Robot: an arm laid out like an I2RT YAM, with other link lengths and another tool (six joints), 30 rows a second.
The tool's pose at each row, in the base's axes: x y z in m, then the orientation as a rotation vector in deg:
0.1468 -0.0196 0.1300 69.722 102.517 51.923
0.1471 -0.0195 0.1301 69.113 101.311 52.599
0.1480 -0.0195 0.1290 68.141 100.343 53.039
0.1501 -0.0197 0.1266 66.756 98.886 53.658
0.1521 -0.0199 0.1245 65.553 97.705 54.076
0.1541 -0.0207 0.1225 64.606 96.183 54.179
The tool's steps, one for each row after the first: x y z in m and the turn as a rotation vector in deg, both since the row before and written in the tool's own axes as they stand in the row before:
0.0000 0.0002 0.0002 -1.249 -0.456 0.064
0.0000 -0.0006 0.0013 -1.202 -0.412 -0.322
-0.0002 -0.0014 0.0028 -1.758 -0.635 -0.444
-0.0002 -0.0013 0.0026 -1.436 -0.550 -0.448
-0.0007 -0.0014 0.0025 -1.370 -0.981 -0.358

